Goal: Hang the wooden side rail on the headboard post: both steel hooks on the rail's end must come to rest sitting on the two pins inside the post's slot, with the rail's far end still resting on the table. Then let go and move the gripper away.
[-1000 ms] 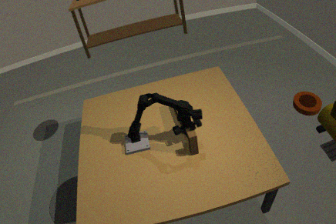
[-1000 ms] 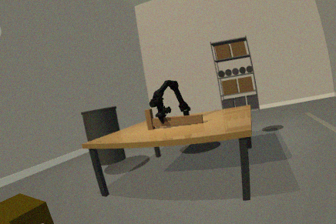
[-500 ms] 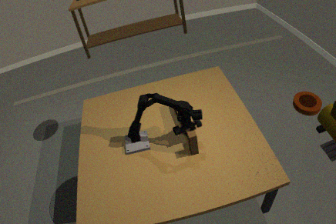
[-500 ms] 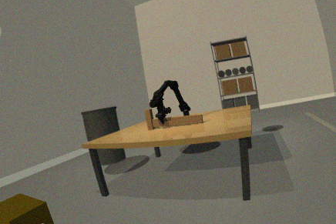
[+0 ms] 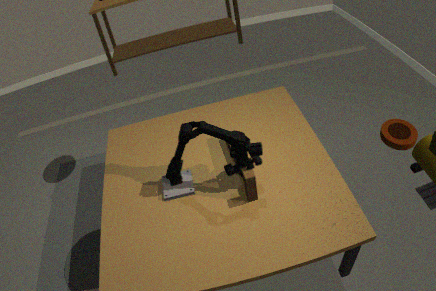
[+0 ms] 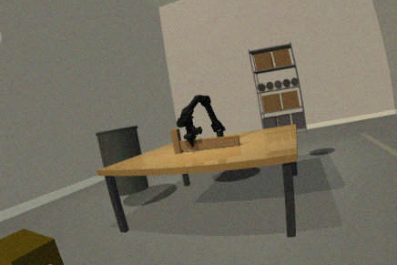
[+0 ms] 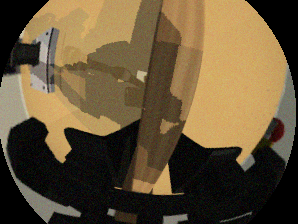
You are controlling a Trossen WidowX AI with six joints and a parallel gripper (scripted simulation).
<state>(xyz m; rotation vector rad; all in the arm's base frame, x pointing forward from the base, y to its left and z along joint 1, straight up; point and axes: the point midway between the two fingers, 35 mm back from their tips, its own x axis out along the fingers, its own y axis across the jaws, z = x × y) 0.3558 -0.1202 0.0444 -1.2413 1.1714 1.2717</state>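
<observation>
Now: the wooden headboard post 12 cm to the right of my gripper tip and 5 cm above it.
</observation>
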